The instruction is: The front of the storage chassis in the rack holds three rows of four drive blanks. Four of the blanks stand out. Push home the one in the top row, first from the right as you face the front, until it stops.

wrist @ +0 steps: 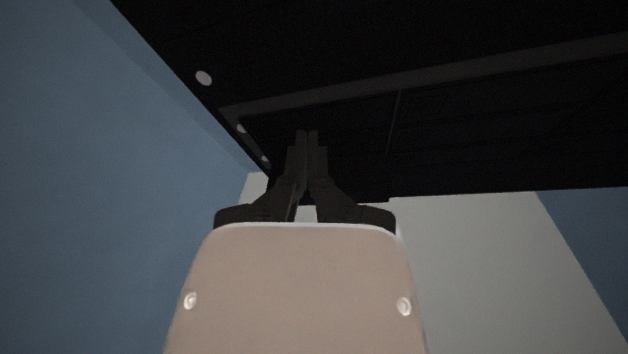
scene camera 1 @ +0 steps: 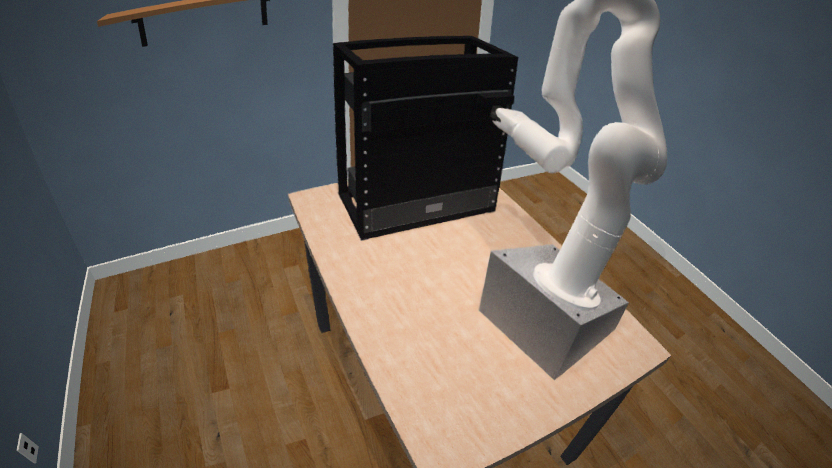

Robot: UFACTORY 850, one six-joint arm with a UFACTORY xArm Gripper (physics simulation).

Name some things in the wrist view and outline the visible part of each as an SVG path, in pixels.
The gripper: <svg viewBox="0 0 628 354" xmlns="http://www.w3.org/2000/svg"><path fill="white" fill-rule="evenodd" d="M318 130L308 132L308 145L307 132L297 130L295 146L288 146L284 174L277 178L275 185L251 204L246 203L223 208L215 214L213 230L202 241L189 269L162 354L429 354L410 265L403 245L396 236L396 218L388 210L358 205L334 185L332 177L328 175L327 146L318 146ZM307 183L310 197L315 200L318 223L294 222L299 199L303 197L304 191L307 190Z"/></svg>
A black rack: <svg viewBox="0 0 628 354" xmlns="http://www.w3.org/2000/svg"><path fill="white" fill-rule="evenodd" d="M308 183L307 190L304 191L303 197L299 199L298 206L315 205L315 200L310 197L310 191L308 191ZM110 0L269 178L266 192L275 185L277 178L284 174L288 146L295 146L297 130L307 132L307 145L308 132L318 130L318 146L327 146L328 175L332 177L334 185L356 203L388 202L391 197L628 187L628 0Z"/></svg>
